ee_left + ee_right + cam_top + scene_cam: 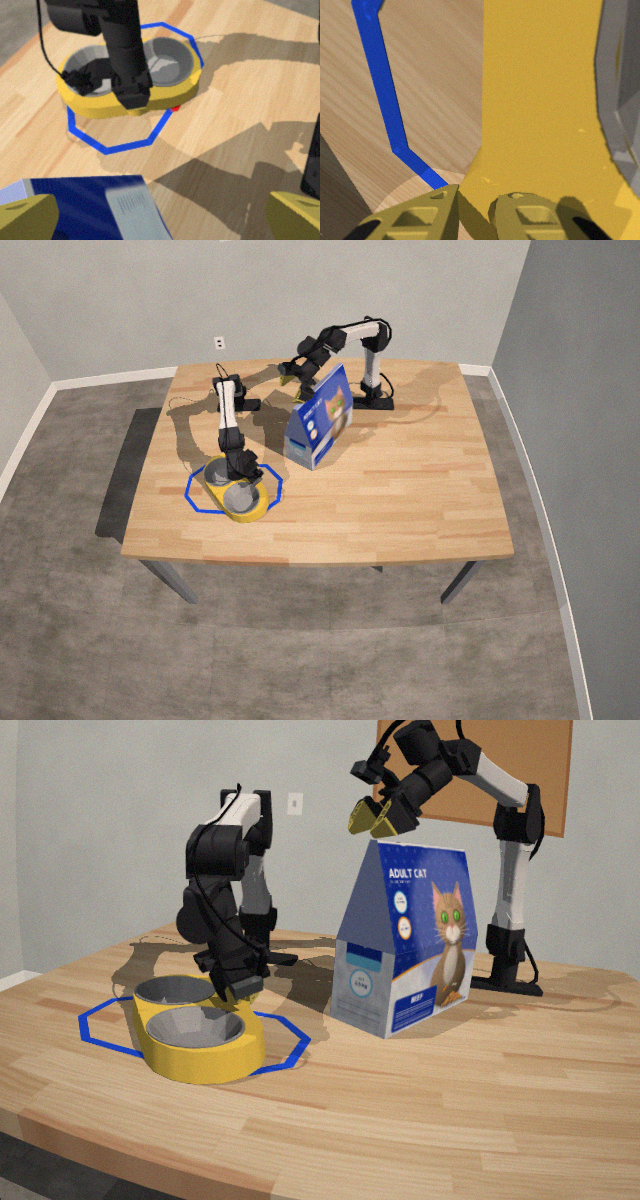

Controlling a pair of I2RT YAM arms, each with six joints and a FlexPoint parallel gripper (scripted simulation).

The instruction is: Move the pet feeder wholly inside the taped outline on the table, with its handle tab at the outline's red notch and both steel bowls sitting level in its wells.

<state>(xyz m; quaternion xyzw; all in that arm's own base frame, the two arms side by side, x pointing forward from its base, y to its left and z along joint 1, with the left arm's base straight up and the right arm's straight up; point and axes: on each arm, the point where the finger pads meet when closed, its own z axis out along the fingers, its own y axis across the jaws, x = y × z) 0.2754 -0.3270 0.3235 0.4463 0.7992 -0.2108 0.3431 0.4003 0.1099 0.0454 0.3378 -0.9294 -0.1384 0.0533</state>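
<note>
My right hand is 5 cm short of the yellow pet feeder, 6 cm to the left of it and 3 cm above it. Also, from my right hand: blue cat food bag: 19 cm behind, 26 cm to the left, 10 cm above; then blue taped outline: 4 cm ahead, 8 cm to the right, 4 cm below.
</note>
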